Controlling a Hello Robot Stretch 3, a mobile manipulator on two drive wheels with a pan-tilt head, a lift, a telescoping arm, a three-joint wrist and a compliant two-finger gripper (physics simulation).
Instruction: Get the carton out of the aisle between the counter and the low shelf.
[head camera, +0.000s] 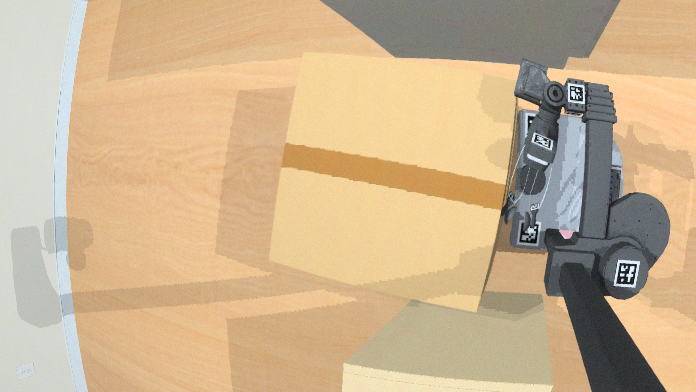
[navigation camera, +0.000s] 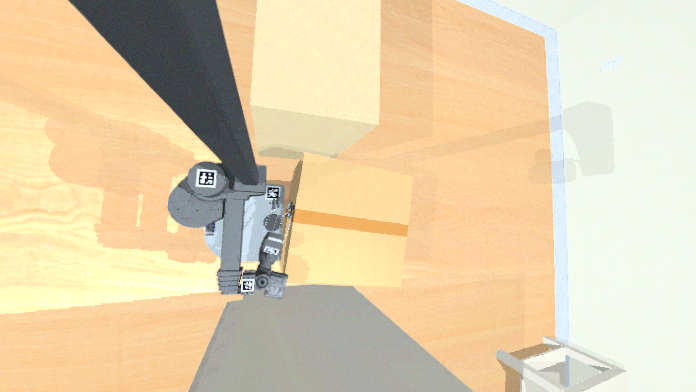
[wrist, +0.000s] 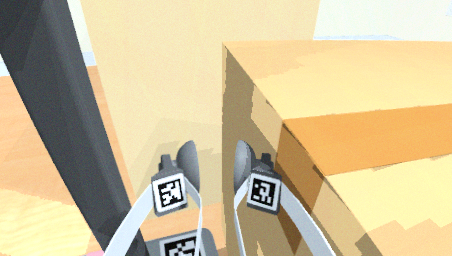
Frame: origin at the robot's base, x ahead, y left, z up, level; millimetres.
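Seen in the pictures: gripper, between the fingertips: (head camera: 515, 226) (navigation camera: 285, 199); robot's base, origin of its link: (head camera: 531, 179) (navigation camera: 271, 221).
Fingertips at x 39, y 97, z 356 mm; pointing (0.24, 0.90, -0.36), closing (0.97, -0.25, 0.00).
Note:
Pixels of each thing's middle, then the offset from my fingertips to it. "pt": a spot on its surface instead.
- carton, middle of its body: (head camera: 414, 174) (navigation camera: 339, 221) 260 mm ahead, 80 mm right, 152 mm down
- white-framed piece, a spot on its surface: (navigation camera: 510, 359) pt 1506 mm ahead, 957 mm right, 251 mm down
The carton (head camera: 395, 115) (navigation camera: 350, 195) (wrist: 370, 80), tan with an orange-brown tape strip, stands upright and slightly turned. It is between the dark grey counter (head camera: 480, 30) (navigation camera: 320, 340) and the beige low shelf (head camera: 445, 345) (navigation camera: 315, 60) (wrist: 150, 75). Its near side is right beside my base; whether they touch is hidden. My gripper (head camera: 518, 218) (navigation camera: 282, 209) (wrist: 215, 158) is open and empty, folded back over the base. One finger is very close to the carton's near side, by the tape end; contact cannot be told. The carton's foot is hidden in the head view.
My base (head camera: 570, 165) (navigation camera: 255, 220) stands at the carton's near side, with the arm retracted across it. A wall (head camera: 30, 125) (navigation camera: 625, 225) with a pale baseboard lies beyond the carton, across a stretch of wood floor. A white-framed piece (navigation camera: 510, 359) stands near that wall, past the counter.

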